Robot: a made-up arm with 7 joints. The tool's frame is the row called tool.
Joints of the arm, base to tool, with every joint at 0 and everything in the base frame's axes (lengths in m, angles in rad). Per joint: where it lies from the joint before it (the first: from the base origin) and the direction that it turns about. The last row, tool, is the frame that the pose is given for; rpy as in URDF.
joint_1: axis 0.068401 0.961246 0.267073 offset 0 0 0
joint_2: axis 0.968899 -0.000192 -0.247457 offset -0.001 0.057 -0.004
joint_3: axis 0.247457 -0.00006 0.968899 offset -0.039 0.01 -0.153
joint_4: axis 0.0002 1 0.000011 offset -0.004 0 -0.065
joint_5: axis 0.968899 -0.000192 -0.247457 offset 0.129 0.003 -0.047
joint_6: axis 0.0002 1 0.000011 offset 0.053 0 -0.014
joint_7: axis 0.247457 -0.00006 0.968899 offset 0.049 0 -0.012
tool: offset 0 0 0 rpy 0 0.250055 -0.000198
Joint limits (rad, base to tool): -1.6..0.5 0..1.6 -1.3..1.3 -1.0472..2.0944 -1.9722..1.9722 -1.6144..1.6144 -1.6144..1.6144
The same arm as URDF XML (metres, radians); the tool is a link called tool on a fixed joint. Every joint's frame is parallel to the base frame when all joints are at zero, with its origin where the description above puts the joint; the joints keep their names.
<robot name="arm">
<link name="base"/>
<link name="link1"/>
<link name="link2"/>
<link name="link3"/>
<link name="link4"/>
<link name="link5"/>
<link name="link6"/>
<link name="link7"/>
<link name="tool"/>
<joint name="joint_1" type="revolute"><parent link="base"/><child link="link1"/><origin xyz="0.0000 0.0000 0.0000"/><axis xyz="0.068403 0.961235 0.26711"/><limit lower="-1.6000" upper="0.5000"/></joint>
<joint name="joint_2" type="revolute"><parent link="link1"/><child link="link2"/><origin xyz="-0.0010 0.0570 -0.0040"/><axis xyz="0.968889 -0.0002 -0.247497"/><limit lower="0.0000" upper="1.6000"/></joint>
<joint name="joint_3" type="revolute"><parent link="link2"/><child link="link3"/><origin xyz="-0.0390 0.0100 -0.1530"/><axis xyz="0.247497 -0.0001 0.968889"/><limit lower="-1.3000" upper="1.3000"/></joint>
<joint name="joint_4" type="revolute"><parent link="link3"/><child link="link4"/><origin xyz="-0.0040 0.0000 -0.0650"/><axis xyz="0.0002 1 0"/><limit lower="-1.0472" upper="2.0944"/></joint>
<joint name="joint_5" type="revolute"><parent link="link4"/><child link="link5"/><origin xyz="0.1290 0.0030 -0.0470"/><axis xyz="0.968889 -0.0002 -0.247497"/><limit lower="-1.9722" upper="1.9722"/></joint>
<joint name="joint_6" type="revolute"><parent link="link5"/><child link="link6"/><origin xyz="0.0530 0.0000 -0.0140"/><axis xyz="0.0002 1 0"/><limit lower="-1.6144" upper="1.6144"/></joint>
<joint name="joint_7" type="revolute"><parent link="link6"/><child link="link7"/><origin xyz="0.0490 0.0000 -0.0120"/><axis xyz="0.247497 -0.0001 0.968889"/><limit lower="-1.6144" upper="1.6144"/></joint>
<joint name="tool_joint" type="fixed"><parent link="link7"/><child link="tool"/><origin xyz="0.0000 0.0000 0.0000" rpy="0.0000 0.2501 -0.0002"/></joint>
</robot>

